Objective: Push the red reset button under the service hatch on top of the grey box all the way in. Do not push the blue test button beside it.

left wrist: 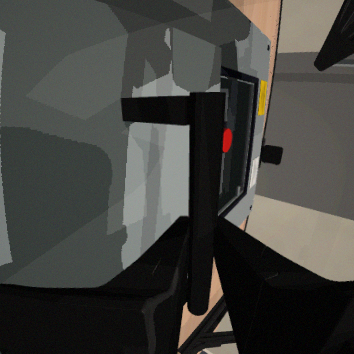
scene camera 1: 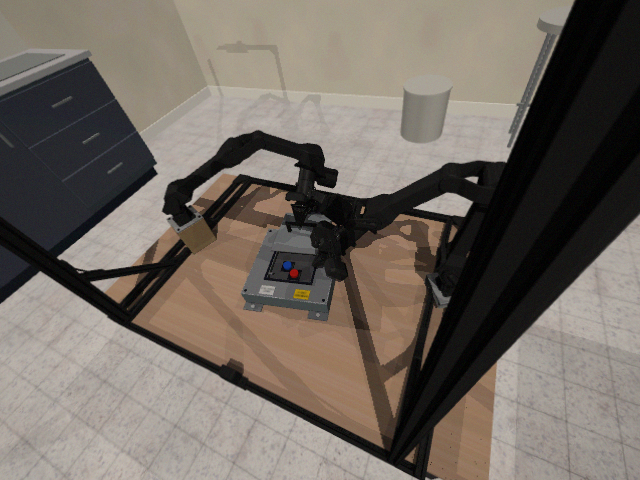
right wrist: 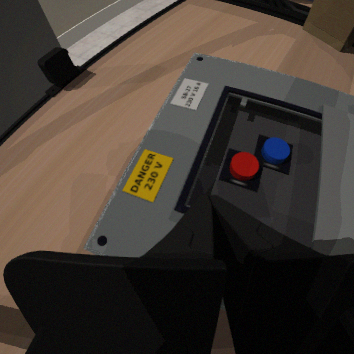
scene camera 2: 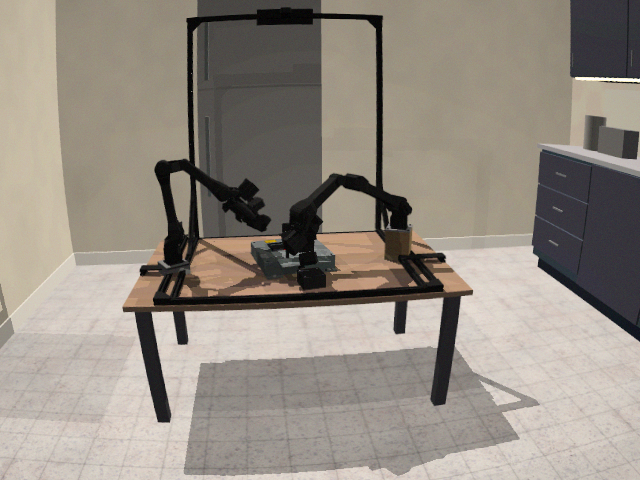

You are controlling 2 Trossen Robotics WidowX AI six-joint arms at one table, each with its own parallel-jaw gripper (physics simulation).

my left gripper: holds a service hatch [scene camera 1: 290,238]
my right gripper: shut, holds nothing
